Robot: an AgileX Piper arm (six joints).
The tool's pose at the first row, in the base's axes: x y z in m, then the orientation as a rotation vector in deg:
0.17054, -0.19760, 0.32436, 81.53, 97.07, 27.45
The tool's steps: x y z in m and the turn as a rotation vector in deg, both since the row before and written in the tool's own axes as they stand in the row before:
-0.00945, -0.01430, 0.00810, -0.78, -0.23, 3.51
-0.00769, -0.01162, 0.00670, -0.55, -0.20, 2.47
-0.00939, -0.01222, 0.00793, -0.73, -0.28, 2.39
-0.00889, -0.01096, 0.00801, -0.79, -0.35, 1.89
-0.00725, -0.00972, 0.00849, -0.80, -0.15, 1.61
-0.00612, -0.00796, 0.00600, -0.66, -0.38, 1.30
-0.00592, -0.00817, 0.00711, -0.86, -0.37, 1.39
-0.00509, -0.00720, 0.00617, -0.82, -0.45, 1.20
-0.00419, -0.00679, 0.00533, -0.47, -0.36, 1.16
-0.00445, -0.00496, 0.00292, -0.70, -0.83, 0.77
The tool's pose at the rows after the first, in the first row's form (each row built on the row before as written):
0.16819, -0.21223, 0.31253, 84.14, 94.25, 29.81
0.16627, -0.22363, 0.30227, 85.94, 92.19, 31.43
0.16480, -0.23667, 0.29094, 87.50, 90.00, 33.06
0.16413, -0.24868, 0.28005, 88.56, 88.04, 34.38
0.16477, -0.25881, 0.26928, 89.34, 86.40, 35.70
0.16454, -0.26689, 0.26083, 89.97, 84.86, 36.55
0.16519, -0.27494, 0.25150, 90.50, 83.15, 37.58
0.16577, -0.28178, 0.24321, 90.90, 81.53, 38.39
0.16609, -0.28744, 0.23547, 91.52, 80.19, 39.04
0.16522, -0.29260, 0.23042, 91.70, 78.66, 39.18

